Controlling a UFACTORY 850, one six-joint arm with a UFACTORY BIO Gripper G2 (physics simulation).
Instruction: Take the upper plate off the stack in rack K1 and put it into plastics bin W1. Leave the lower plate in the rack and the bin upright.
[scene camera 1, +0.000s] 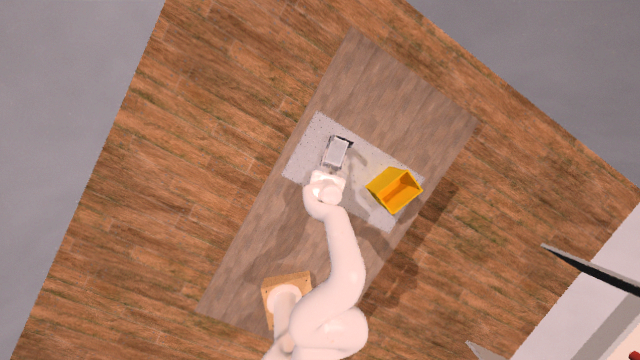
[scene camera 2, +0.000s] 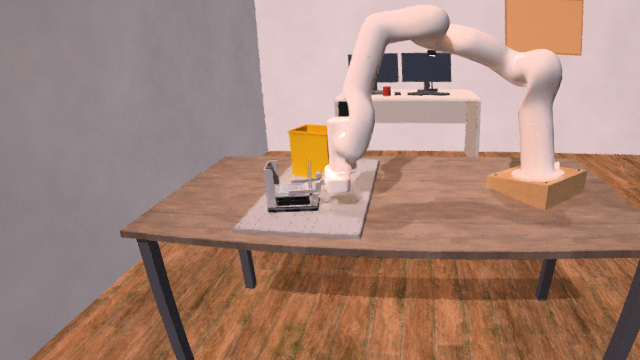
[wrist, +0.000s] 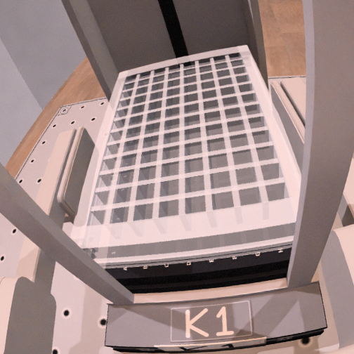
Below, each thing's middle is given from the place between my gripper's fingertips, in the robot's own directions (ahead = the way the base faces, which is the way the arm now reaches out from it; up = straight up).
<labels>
My hand is 1 cm above the clear gridded plate (wrist: 191, 164). Round my hand: black gridded plate (wrist: 270, 266): 4 cm below; then yellow plastics bin W1 (scene camera 2: 307, 142): 33 cm to the right, 3 cm above, 2 cm ahead.
</labels>
